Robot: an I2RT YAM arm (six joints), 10 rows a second.
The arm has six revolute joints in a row. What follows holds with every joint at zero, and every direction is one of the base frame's. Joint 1 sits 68 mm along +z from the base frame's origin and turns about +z. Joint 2 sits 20 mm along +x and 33.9 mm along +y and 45.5 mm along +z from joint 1 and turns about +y. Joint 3 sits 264 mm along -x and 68.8 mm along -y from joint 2 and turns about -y. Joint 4 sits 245 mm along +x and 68.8 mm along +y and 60 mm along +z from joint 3 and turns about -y. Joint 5 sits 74 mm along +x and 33.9 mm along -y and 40.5 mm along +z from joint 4 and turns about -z. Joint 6 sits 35.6 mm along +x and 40.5 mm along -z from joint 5 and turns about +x. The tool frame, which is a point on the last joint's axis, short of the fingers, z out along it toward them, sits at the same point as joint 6; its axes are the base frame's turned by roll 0, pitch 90 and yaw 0 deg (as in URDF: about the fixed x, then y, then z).
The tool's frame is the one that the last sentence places.
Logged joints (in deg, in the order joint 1, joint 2, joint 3, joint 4, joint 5, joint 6), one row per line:
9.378 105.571 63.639 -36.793 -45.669 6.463
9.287 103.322 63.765 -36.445 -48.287 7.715
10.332 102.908 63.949 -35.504 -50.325 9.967
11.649 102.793 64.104 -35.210 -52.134 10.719
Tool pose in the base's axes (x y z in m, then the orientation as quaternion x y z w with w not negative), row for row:
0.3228 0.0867 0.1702 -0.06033 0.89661 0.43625 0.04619
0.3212 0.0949 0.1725 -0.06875 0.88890 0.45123 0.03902
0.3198 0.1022 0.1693 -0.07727 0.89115 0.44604 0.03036
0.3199 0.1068 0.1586 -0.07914 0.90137 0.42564 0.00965
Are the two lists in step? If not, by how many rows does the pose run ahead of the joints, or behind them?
The pose runs 2 rows ahead of the joints: the pose in row i belongs to the joints in row i + 2.
